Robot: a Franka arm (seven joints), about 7 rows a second.
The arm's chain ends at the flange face. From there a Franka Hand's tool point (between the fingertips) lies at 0.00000 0.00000 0.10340 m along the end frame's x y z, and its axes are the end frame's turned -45 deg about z.
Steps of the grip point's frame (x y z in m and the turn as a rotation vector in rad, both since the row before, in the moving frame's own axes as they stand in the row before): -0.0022, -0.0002, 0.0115, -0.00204, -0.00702, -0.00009; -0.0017, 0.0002, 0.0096, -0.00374, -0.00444, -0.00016; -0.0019, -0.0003, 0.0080, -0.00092, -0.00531, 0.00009; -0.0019, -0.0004, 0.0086, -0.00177, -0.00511, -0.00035; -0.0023, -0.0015, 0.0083, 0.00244, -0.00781, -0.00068; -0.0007, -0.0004, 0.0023, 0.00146, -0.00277, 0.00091; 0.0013, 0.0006, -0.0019, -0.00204, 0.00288, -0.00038; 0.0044, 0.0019, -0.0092, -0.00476, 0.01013, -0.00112; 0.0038, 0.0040, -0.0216, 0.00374, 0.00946, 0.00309
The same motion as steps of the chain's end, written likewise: -0.0013, 0.0008, 0.0115, -0.00641, -0.00352, -0.00009; -0.0010, 0.0007, 0.0096, -0.00578, -0.00049, -0.00016; -0.0012, 0.0007, 0.0080, -0.00441, -0.00310, 0.00009; -0.0014, 0.0006, 0.0086, -0.00486, -0.00236, -0.00035; -0.0019, 0.0002, 0.0083, -0.00380, -0.00725, -0.00068; -0.0005, 0.0001, 0.0023, -0.00093, -0.00299, 0.00091; 0.0010, -0.0004, -0.0019, 0.00059, 0.00348, -0.00038; 0.0034, -0.0014, -0.0092, 0.00380, 0.01053, -0.00112; 0.0051, 0.0011, -0.0216, 0.00933, 0.00404, 0.00309
